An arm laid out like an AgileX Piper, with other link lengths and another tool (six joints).
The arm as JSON. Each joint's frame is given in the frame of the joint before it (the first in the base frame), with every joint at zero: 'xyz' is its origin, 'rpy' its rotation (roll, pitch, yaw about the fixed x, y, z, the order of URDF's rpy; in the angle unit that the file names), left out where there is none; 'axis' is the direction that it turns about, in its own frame. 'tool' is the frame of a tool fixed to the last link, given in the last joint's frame.
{
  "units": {
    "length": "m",
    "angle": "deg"
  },
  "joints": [
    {
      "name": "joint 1",
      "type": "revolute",
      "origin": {
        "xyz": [
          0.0,
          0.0,
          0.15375
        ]
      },
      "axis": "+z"
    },
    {
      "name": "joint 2",
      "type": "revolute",
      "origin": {
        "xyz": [
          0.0,
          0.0,
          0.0
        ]
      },
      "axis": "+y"
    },
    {
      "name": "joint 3",
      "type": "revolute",
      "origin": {
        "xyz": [
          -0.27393,
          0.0,
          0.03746
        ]
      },
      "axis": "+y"
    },
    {
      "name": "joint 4",
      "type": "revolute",
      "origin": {
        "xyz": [
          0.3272,
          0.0,
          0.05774
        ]
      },
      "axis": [
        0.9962,
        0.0,
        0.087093
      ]
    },
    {
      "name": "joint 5",
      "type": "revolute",
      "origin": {
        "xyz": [
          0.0,
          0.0,
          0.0
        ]
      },
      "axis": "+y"
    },
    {
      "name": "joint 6",
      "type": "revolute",
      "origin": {
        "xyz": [
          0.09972,
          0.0,
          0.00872
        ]
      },
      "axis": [
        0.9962,
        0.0,
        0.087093
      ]
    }
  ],
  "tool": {
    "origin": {
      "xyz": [
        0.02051,
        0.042,
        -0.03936
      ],
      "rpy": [
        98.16,
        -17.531,
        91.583
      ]
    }
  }
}
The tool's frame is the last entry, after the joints.
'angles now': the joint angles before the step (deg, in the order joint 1, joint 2, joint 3, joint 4, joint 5, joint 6). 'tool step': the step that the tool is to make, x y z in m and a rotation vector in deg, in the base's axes. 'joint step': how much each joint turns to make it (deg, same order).
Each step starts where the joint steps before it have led.
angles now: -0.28 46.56 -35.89 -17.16 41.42 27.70
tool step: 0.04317 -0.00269 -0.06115 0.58 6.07 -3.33
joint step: 0.00 15.80 0.00 -7.00 -8.03 10.43
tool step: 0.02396 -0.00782 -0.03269 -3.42 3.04 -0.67
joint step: 0.00 9.66 -2.17 -9.19 -2.92 7.49
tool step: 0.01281 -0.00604 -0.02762 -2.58 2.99 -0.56
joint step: 0.00 6.96 -1.46 -7.08 -0.92 5.97
